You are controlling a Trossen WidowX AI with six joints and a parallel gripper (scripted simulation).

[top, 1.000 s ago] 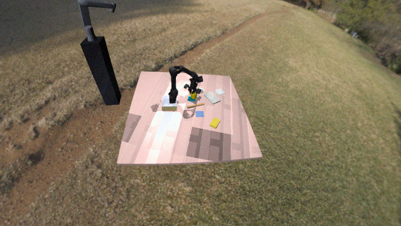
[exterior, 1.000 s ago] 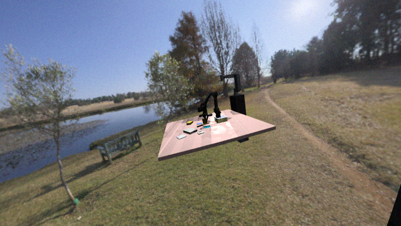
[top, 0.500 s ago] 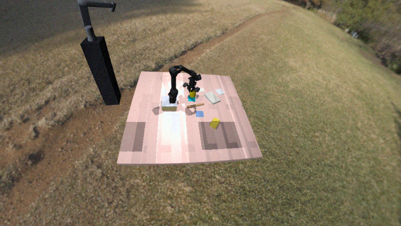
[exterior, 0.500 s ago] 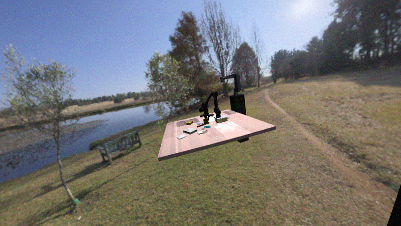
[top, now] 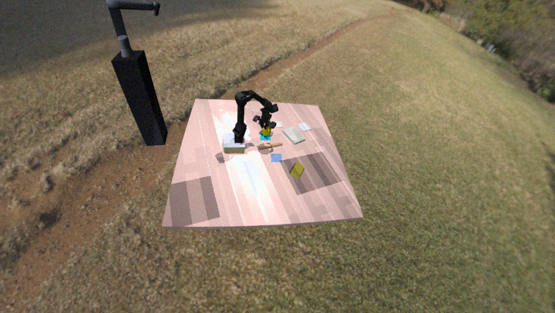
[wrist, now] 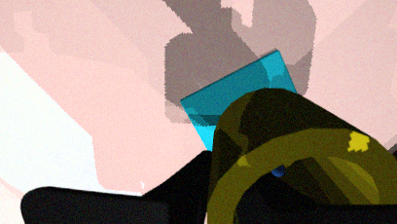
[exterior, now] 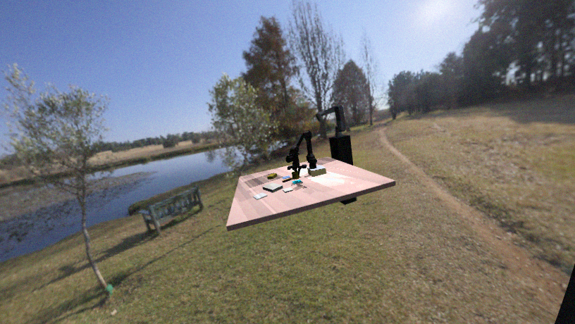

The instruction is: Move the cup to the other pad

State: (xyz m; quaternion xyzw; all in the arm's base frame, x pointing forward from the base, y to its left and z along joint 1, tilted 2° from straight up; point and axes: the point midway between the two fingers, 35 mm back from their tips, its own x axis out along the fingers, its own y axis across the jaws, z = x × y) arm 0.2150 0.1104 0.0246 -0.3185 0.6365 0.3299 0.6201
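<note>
Now: the wooden stick 140 mm to the right of my gripper tip, 70 mm below it and 40 mm ahead of it. The rest, counted from my gripper tip: white block 270 mm ahead, 60 mm below, 20 mm to the right; then blue pad 250 mm to the right, 80 mm below, 60 mm ahead; then yellow cup 20 mm to the right, 20 mm ahead.
</note>
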